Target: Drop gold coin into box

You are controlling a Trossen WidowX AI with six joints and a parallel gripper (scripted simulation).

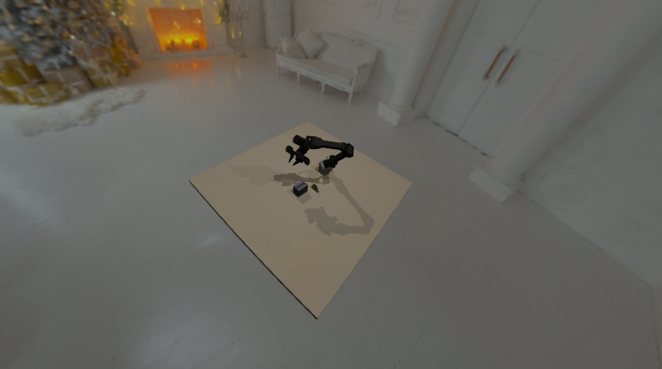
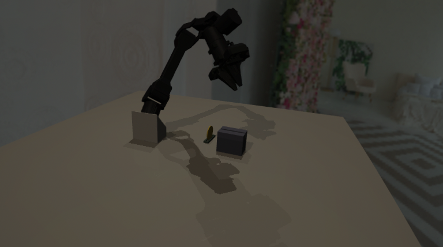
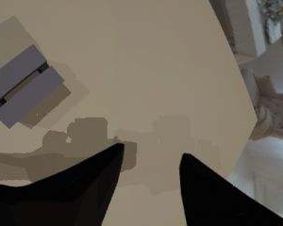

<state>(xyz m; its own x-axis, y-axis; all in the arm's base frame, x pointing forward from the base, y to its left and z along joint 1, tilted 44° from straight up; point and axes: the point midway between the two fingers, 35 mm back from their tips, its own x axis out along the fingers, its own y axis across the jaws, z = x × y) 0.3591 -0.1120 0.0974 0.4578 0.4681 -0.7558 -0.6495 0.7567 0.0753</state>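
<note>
Right now the coin is 140 mm behind my gripper tip, 130 mm to the left of it and 220 mm below it.
</note>
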